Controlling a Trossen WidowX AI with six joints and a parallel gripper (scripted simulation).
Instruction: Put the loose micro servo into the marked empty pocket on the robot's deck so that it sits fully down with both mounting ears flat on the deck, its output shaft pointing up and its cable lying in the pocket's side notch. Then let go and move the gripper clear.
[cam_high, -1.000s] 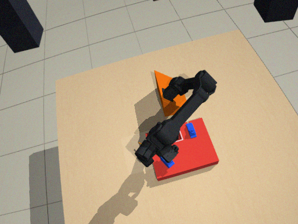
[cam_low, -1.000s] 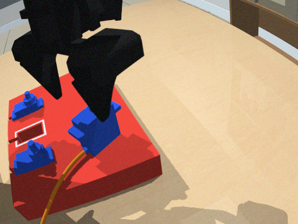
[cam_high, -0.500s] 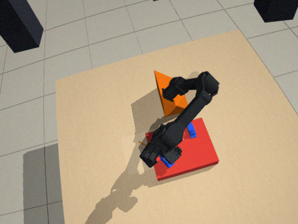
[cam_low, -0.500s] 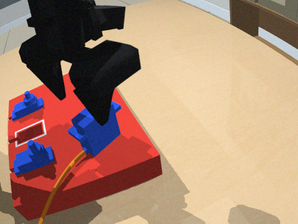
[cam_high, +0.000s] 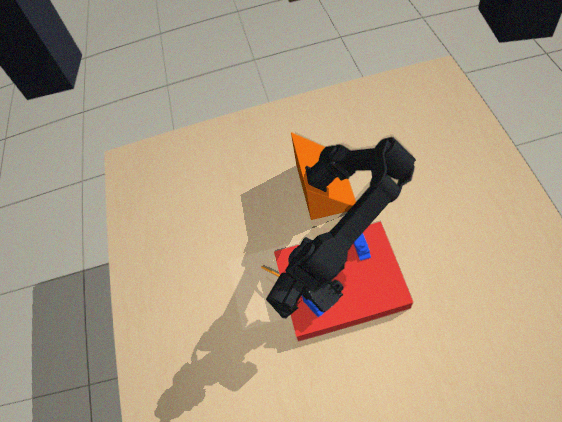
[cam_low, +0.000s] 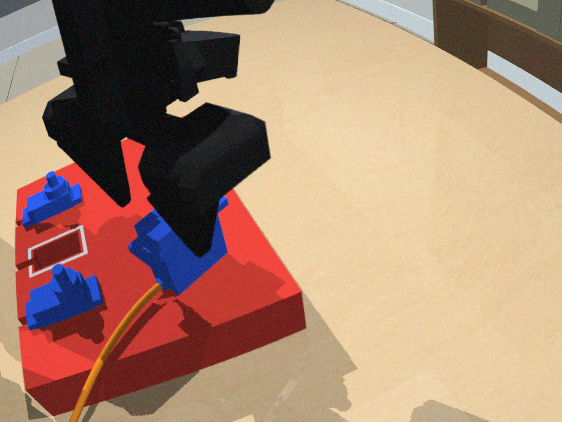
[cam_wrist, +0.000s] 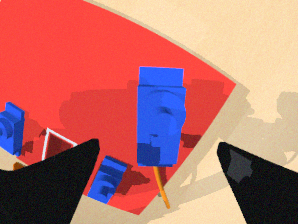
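My gripper tip is now 90 mm to the right of the red deck, 80 mm above it and 10 mm past it.
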